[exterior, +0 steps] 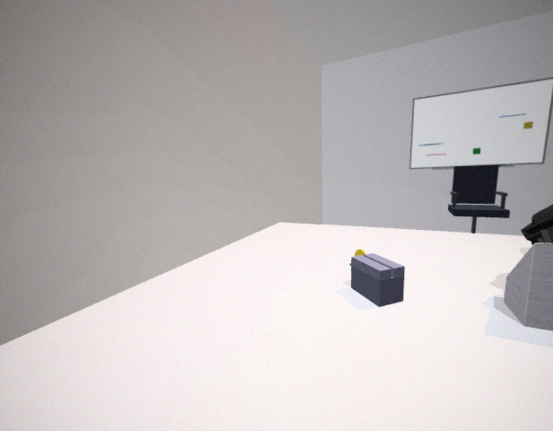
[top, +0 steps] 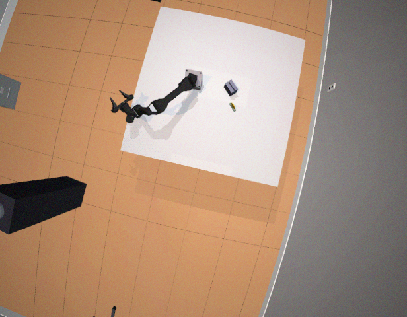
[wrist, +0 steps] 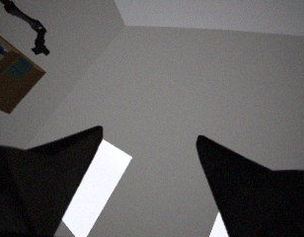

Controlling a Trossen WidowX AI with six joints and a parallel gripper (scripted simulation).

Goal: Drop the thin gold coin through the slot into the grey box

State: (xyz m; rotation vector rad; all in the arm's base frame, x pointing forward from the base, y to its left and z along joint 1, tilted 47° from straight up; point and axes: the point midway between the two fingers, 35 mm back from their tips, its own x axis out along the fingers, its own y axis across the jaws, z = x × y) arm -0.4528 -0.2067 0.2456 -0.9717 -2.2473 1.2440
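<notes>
Now: gripper tip 820 mm short of the coin, 220 mm to the right of it and 170 mm above it.
</notes>
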